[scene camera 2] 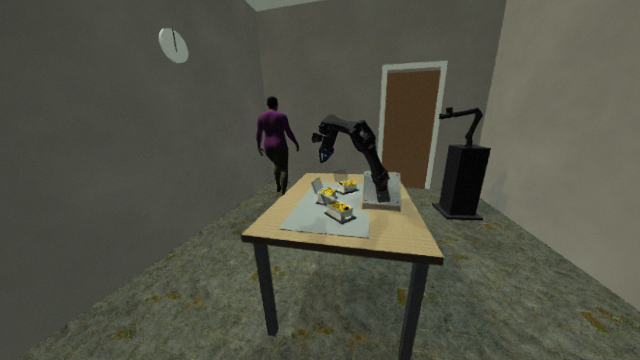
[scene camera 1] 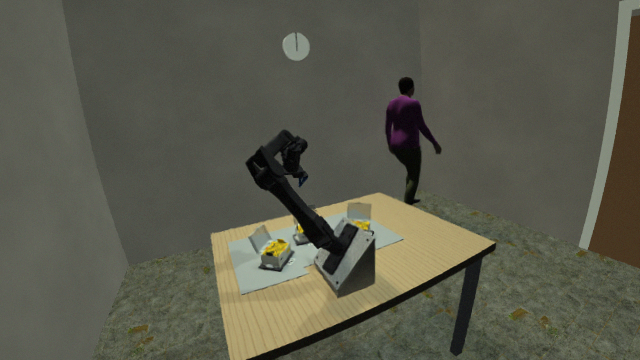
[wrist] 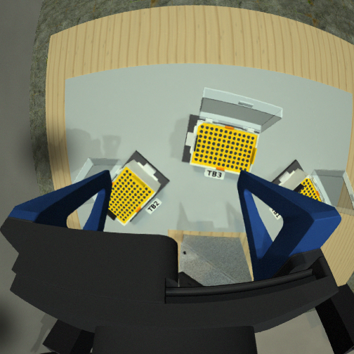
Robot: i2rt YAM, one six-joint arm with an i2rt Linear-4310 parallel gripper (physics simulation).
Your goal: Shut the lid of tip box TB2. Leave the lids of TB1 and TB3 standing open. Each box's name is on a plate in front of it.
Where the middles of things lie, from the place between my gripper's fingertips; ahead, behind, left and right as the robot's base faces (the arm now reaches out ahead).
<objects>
Right now the yellow tip rack (wrist: 128, 192) is 110 mm behind my hand, 140 mm to the left of it and 210 mm below it.
</objects>
